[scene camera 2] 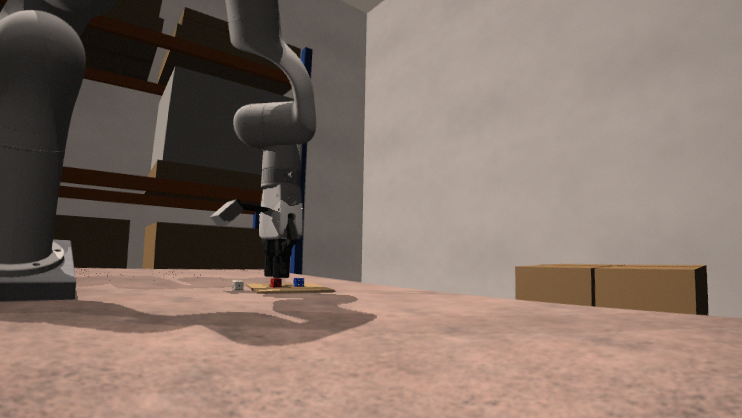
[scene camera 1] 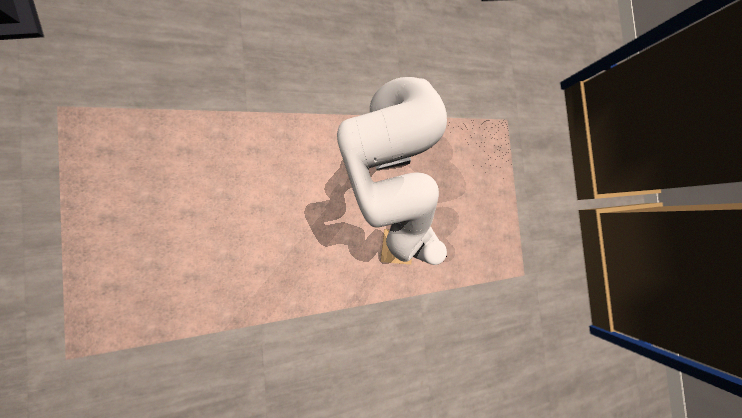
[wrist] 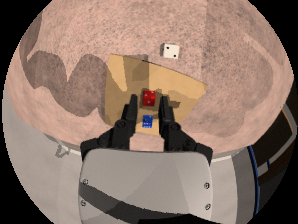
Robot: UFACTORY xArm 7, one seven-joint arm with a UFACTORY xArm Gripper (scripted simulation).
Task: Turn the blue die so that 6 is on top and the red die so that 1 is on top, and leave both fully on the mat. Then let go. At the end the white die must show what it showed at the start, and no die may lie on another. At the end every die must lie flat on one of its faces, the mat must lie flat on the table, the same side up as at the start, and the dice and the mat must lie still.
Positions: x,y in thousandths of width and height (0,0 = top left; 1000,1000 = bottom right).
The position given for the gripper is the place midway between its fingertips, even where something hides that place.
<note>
In view: the gripper (wrist: 498,462) and a mat (wrist: 421,337).
</note>
